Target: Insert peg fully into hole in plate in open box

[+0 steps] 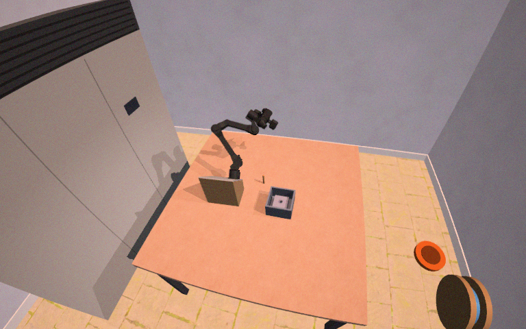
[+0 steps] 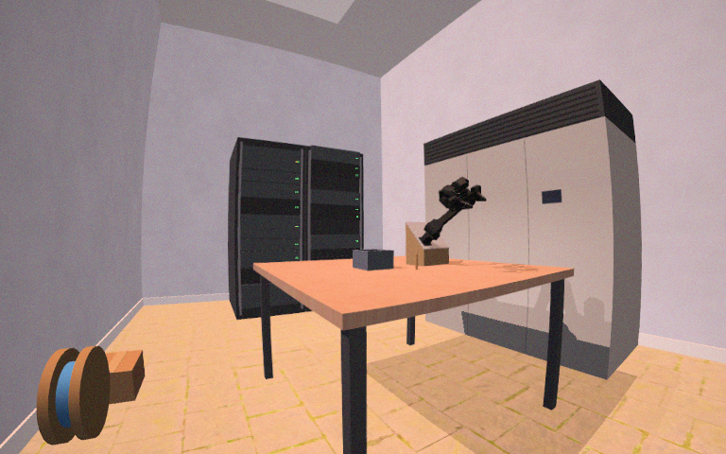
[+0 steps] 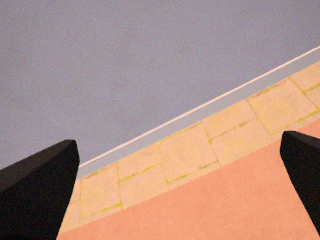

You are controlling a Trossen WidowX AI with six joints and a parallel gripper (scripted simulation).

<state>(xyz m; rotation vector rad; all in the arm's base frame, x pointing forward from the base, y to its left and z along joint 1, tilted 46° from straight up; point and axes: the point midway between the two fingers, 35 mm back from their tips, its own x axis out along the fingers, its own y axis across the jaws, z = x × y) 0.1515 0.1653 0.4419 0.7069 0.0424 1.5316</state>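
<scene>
Now: hand 2 cm short of the peg, 33 cm to the left of it and 28 cm above it. The rest, counted from my hand: box (16 cm ahead, 52 cm to the right, 30 cm below); then pale plate (16 cm ahead, 52 cm to the right, 28 cm below).
</scene>
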